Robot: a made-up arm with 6 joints.
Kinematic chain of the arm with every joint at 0, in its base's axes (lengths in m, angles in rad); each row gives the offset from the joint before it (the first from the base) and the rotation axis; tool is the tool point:
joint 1: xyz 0 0 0.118 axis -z
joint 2: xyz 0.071 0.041 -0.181 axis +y
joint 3: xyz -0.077 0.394 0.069 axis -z
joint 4: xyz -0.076 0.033 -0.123 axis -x
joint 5: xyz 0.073 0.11 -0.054 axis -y
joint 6: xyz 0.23 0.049 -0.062 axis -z
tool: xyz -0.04 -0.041 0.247
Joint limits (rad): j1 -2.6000..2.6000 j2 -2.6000..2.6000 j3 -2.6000..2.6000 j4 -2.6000..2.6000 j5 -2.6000..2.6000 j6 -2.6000..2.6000
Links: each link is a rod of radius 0.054 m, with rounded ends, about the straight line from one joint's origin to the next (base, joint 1, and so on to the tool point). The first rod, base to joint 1, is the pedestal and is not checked.
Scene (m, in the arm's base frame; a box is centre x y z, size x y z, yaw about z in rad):
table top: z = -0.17
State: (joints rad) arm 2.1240 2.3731 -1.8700 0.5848 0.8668 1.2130
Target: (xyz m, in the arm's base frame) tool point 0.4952 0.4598 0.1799
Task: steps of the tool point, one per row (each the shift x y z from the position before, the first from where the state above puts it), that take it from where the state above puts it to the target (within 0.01 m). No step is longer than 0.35 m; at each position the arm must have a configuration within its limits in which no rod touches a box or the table.
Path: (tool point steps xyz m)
1: 0.2327 0.0893 0.0968
2: 0.1850 0.2285 0.0433
3: 0.0611 0.3066 -0.0298
4: -0.0811 0.2865 -0.1020

